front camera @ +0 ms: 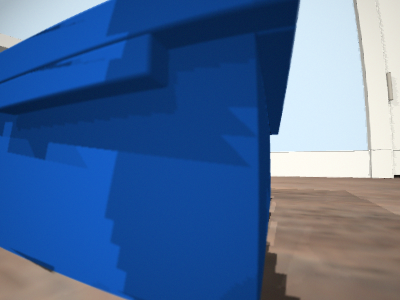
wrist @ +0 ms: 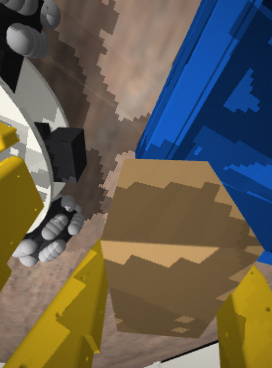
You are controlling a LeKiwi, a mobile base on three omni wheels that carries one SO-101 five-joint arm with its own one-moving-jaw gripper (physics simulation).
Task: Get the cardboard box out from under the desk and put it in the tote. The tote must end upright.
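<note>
The brown cardboard box is held between the two yellow jaws of my gripper, which press on its left and right sides in the wrist view. The blue tote stands upright and very close, filling the left and middle of the front camera view. In the wrist view the tote's rim and part of its dark inside show at the upper right. The box overlaps the tote's near corner in that view; I cannot tell whether they touch. The desk does not show.
In the wrist view my white round base with its black front camera and a roller wheel are at the left. In the front view a pale blue wall and a white door stand beyond the wooden floor.
</note>
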